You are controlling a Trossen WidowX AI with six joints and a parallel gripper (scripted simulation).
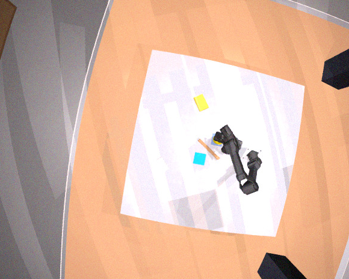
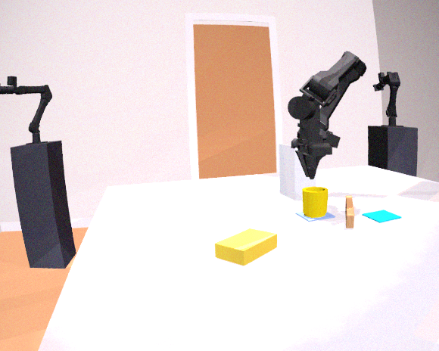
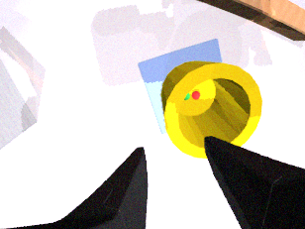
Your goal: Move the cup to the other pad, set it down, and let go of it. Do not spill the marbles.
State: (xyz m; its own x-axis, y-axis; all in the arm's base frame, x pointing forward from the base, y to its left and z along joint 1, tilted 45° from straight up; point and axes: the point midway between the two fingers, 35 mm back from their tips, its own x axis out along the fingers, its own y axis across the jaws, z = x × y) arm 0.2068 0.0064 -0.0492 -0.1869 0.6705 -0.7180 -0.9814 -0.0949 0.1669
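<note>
The yellow cup lies 30 mm ahead of my gripper tip and 60 mm below it. Round my gripper tip: cyan pad (110 mm ahead, 180 mm to the left, 100 mm below); thin wooden bar (70 mm ahead, 90 mm to the left, 90 mm below).
</note>
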